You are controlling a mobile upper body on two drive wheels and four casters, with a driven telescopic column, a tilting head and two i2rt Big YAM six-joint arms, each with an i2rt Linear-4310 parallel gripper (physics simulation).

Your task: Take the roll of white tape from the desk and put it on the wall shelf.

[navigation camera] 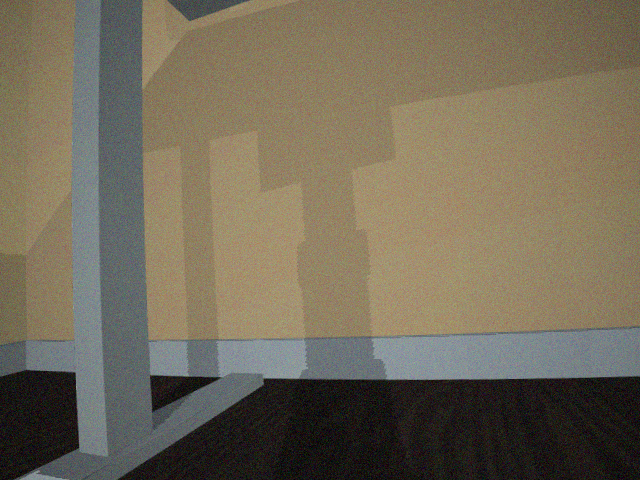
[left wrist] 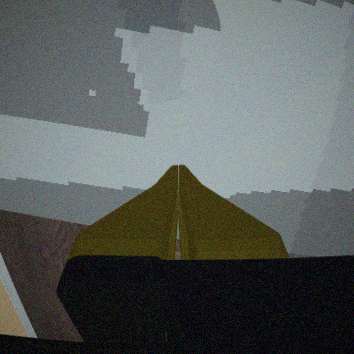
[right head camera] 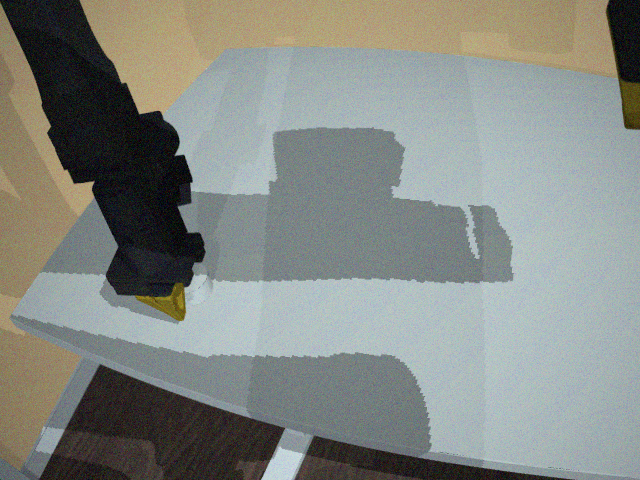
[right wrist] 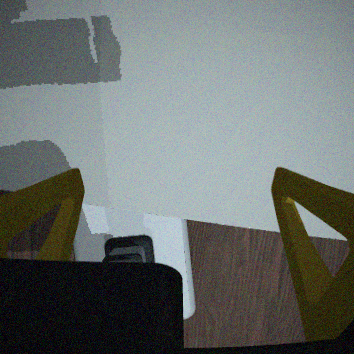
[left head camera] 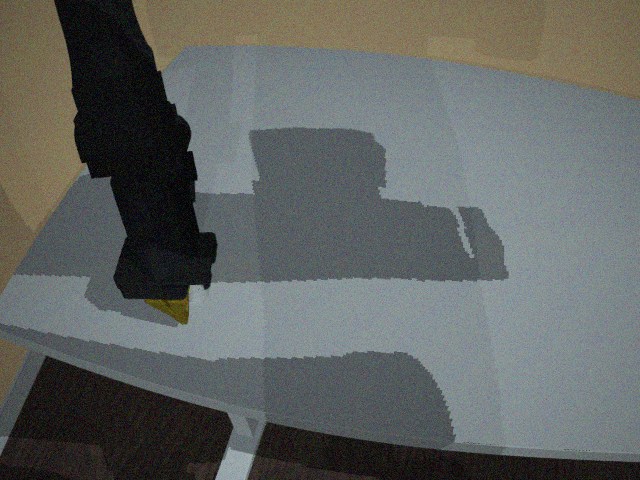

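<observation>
The roll of white tape [right head camera: 200, 291] [left wrist: 160, 67] stands on the pale desk [left head camera: 361, 320] [right head camera: 361, 320] [left wrist: 260, 125] [right wrist: 225, 110]. It is faint against the desk and partly hidden behind my left gripper in the right head camera view. My left gripper [left head camera: 186, 321] [right head camera: 180, 318] [left wrist: 177, 175] is shut with its yellow fingertips together and nothing between them. It is low over the desk, close beside the roll. My right gripper [right wrist: 177, 178] is open and empty above the desk's near edge, away from the roll. The wall shelf does not show in these views.
A grey desk leg [navigation camera: 121, 206] stands on a long foot [navigation camera: 206, 408] in the navigation camera view, before a tan wall [navigation camera: 491, 206]. The desk's near edge runs along the bottom of the head views, above dark floor [left head camera: 129, 397]. Shadows cross the desk.
</observation>
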